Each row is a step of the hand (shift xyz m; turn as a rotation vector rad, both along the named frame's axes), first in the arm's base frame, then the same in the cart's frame.
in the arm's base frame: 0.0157 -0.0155 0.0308 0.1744 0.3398 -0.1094
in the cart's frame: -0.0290 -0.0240 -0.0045 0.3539 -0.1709 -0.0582
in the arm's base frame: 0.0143 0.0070 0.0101 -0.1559 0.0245 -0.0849
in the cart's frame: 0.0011 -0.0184 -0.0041 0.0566 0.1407 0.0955
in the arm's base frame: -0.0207 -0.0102 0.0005 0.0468 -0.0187 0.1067
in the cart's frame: -0.0102 0.0162 0.0129 -0.0722 -0.0932 0.0040
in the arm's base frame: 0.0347 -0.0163 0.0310 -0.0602 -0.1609 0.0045
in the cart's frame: -0.0283 -0.0351 -0.0199 -0.1392 0.1001 -0.0120
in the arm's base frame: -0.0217 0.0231 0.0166 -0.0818 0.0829 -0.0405
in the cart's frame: 0.0080 -0.0082 0.0339 0.0849 0.0417 0.0791
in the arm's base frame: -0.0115 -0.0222 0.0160 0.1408 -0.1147 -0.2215
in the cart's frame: -0.0281 0.0052 0.0079 0.0415 0.1165 -0.2584
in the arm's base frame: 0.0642 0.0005 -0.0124 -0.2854 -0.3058 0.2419
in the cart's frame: 0.0122 -0.0298 -0.0569 -0.4092 0.1316 0.2208
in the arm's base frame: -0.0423 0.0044 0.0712 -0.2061 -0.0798 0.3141
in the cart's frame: -0.0398 -0.0256 0.0681 -0.2585 -0.0597 0.2777
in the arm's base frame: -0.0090 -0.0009 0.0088 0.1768 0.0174 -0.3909
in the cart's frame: -0.0064 -0.0003 0.0109 0.2485 0.1560 -0.3135
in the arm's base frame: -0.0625 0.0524 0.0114 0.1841 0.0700 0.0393
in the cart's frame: 0.0320 0.0074 0.0755 0.0489 -0.1657 -0.1024
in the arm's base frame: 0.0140 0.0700 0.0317 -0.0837 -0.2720 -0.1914
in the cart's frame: 0.0406 -0.0594 0.0304 -0.1214 0.2951 -0.1257
